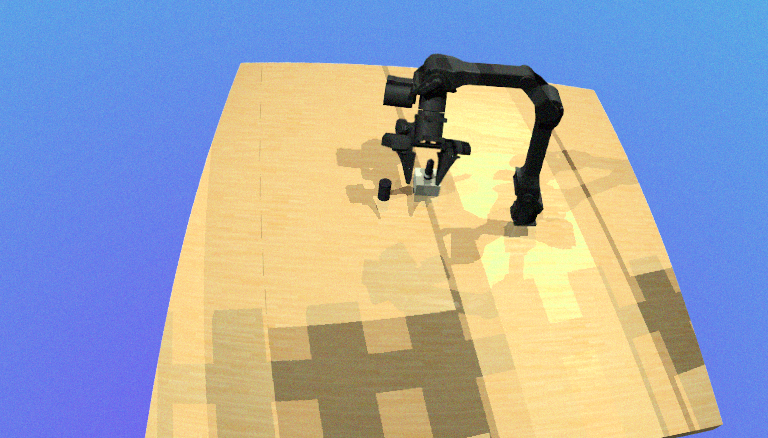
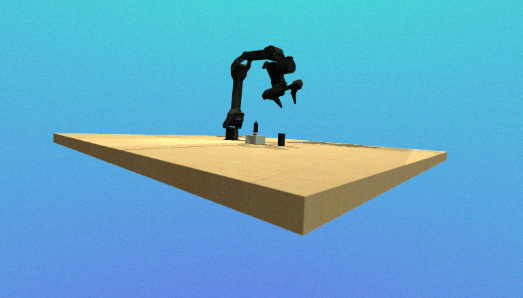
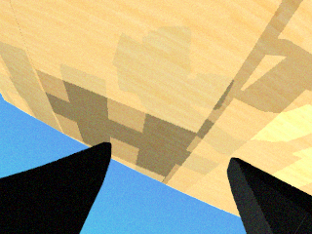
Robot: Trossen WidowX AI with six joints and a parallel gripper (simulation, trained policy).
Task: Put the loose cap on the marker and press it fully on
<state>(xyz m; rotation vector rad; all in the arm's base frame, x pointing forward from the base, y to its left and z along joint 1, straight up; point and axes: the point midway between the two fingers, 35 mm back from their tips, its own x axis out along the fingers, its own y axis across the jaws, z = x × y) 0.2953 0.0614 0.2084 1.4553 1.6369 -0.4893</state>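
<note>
The black cap is 15 cm below my gripper tip, 13 cm to the right of it and 6 cm ahead of it. Round my gripper tip: grey holder block: 17 cm to the right, 16 cm below, 4 cm behind.
</note>
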